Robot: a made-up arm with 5 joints.
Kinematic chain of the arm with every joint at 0, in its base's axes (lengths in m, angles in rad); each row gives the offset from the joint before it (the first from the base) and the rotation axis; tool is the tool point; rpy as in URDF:
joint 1: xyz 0 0 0.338 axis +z
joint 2: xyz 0 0 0 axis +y
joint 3: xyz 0.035 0 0.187 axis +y
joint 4: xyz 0.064 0 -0.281 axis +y
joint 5: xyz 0.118 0 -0.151 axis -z
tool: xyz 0 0 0 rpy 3.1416 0 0
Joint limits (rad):
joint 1: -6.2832..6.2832
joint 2: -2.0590..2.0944
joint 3: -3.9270..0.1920
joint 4: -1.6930..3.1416
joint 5: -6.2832..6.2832
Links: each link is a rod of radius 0.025 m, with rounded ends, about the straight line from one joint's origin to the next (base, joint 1, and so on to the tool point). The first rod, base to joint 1, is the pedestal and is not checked.
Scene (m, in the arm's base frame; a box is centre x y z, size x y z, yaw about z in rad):
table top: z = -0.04
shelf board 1: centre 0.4 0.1 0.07 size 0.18 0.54 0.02 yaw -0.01
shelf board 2: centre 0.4 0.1 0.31 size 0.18 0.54 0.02 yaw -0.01
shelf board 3: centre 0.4 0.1 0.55 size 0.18 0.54 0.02 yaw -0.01
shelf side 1: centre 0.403 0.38 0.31 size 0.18 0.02 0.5 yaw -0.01
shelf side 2: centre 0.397 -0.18 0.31 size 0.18 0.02 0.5 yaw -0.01
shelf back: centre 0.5 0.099 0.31 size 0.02 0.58 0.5 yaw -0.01
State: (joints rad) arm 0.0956 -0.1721 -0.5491 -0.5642 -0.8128
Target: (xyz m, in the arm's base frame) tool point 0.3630 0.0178 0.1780
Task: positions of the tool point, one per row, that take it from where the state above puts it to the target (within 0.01 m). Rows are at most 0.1 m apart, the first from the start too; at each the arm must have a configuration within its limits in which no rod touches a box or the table.
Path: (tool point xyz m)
1: 0.3529 0.0450 0.4345
2: 0.2873 0.0457 0.4346
3: 0.2168 0.0415 0.4301
4: 0.2428 0.0387 0.3480
5: 0.2382 0.0304 0.2601
6: 0.2019 0.0194 0.1780
7: 0.2564 0.0206 0.1662
8: 0.3109 0.0201 0.1663
9: 0.3630 0.0178 0.1780

